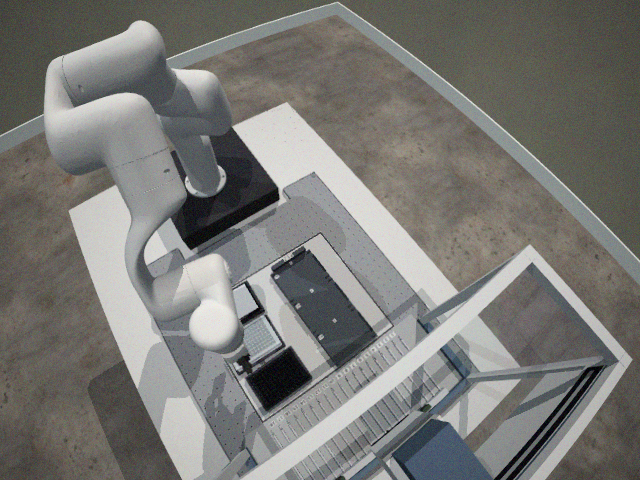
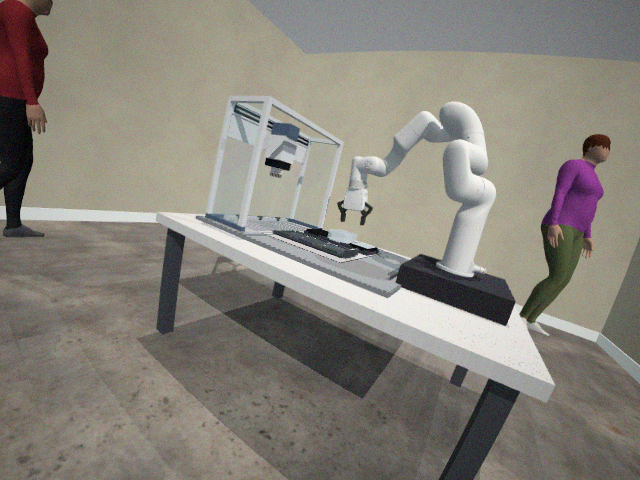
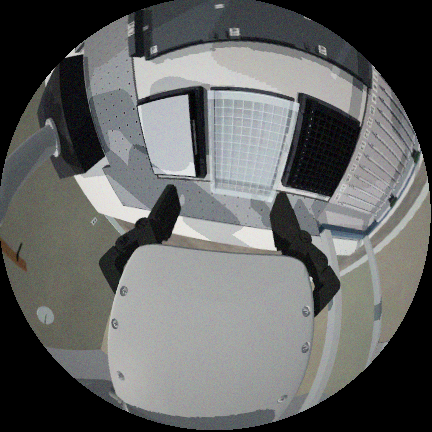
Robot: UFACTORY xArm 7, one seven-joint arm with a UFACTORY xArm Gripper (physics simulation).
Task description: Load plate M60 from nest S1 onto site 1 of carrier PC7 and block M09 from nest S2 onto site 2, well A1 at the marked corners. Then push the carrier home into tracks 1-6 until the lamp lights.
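Places are measured from the arm's base along level axes (x ahead, y left, z up), in centimetres.
Pixels of known places: gripper, fingertip midpoint: (image 2: 352,223) (image 3: 225,199); arm's base, link origin: (image 1: 206,180) (image 2: 454,270) (image 3: 52,136).
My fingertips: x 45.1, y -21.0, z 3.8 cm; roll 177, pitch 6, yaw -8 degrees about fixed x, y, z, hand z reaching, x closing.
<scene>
Ahead of a thing's pixels: the offset from my fingertips to its middle. "pt": to the spot under its first point.
The dark carrier {dy +23.4, dx +5.7, dz -8.3 cm} (image 1: 320,304) (image 2: 310,241) (image 3: 190,25) lies on the deck with both sites bare. Beside it three pieces of labware stand in a row: a flat white-topped plate {dy +4.4, dx -9.0, dz -7.9 cm} (image 1: 244,302) (image 3: 170,135) in a black nest nearest the arm base, a taller translucent gridded block {dy +2.6, dx +1.9, dz -6.6 cm} (image 1: 262,338) (image 2: 342,236) (image 3: 250,145) in the middle, and a black gridded plate {dy +2.3, dx +12.8, dz -7.9 cm} (image 1: 279,379) (image 2: 316,232) (image 3: 325,145) nearest the tracks. Their labels are not readable. My gripper (image 1: 245,365) (image 2: 352,221) (image 3: 225,199) is open and empty, raised above the row's outer side, around the translucent and black pieces. No lit lamp is discernible.
The ribbed tracks {pt dy +2.6, dx +24.5, dz -9.8 cm} (image 1: 310,413) (image 3: 380,145) run from the carrier's far end into a framed enclosure (image 1: 573,304) (image 2: 262,149). A blue-grey head {pt dy +12.3, dx +34.6, dz +36.2 cm} (image 1: 439,449) (image 2: 285,130) hangs inside it. The black arm base (image 1: 232,222) (image 2: 454,289) (image 3: 80,115) stands at the opposite end.
</scene>
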